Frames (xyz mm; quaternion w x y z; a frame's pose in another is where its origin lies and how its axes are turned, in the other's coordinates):
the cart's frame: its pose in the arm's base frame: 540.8 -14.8 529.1 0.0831 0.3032 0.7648 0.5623
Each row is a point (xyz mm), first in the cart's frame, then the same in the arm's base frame.
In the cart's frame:
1: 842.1 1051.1 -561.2
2: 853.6 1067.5 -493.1
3: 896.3 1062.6 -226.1
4: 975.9 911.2 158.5
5: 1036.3 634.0 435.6
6: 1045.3 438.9 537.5
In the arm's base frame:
1: -8.3 193.2 1864.8
2: 20.5 257.7 1858.1
3: 109.4 496.8 1768.3
4: 169.5 824.8 1511.4
5: 148.1 1031.9 1173.9
6: 116.3 1083.6 962.1

